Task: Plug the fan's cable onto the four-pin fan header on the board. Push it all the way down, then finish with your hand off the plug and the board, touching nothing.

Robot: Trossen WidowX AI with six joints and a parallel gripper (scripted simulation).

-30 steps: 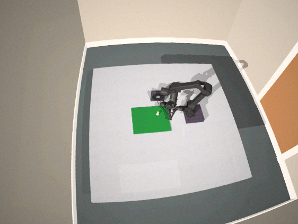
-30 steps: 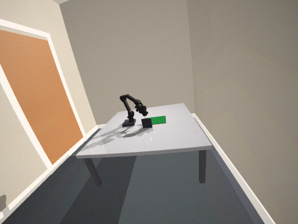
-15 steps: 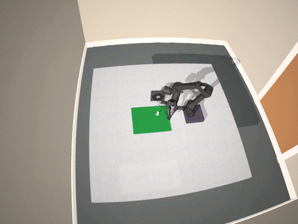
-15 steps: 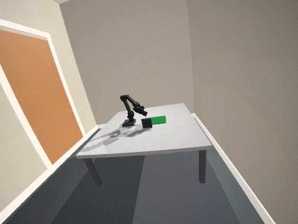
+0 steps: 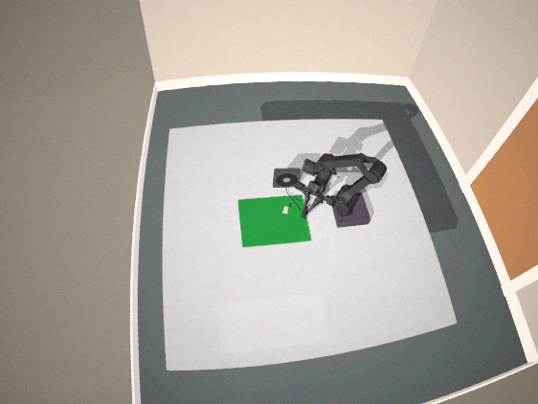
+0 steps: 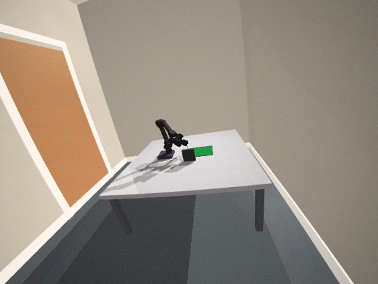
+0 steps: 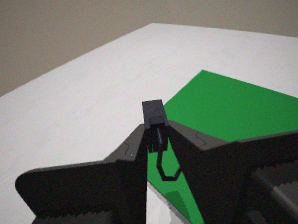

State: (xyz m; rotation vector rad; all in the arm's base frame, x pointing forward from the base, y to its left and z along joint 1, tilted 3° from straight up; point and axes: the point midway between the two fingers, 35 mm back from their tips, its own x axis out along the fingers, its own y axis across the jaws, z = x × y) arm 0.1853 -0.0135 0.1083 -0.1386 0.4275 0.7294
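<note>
The fan header is 12 cm below my gripper tip, 9 cm to the right of it and 5 cm ahead of it. The rest, counted from my gripper tip: green board 13 cm below, 12 cm ahead, 5 cm to the right; square fan 22 cm to the right, 6 cm below, 1 cm ahead; dark fan plug 1 cm below.
</note>
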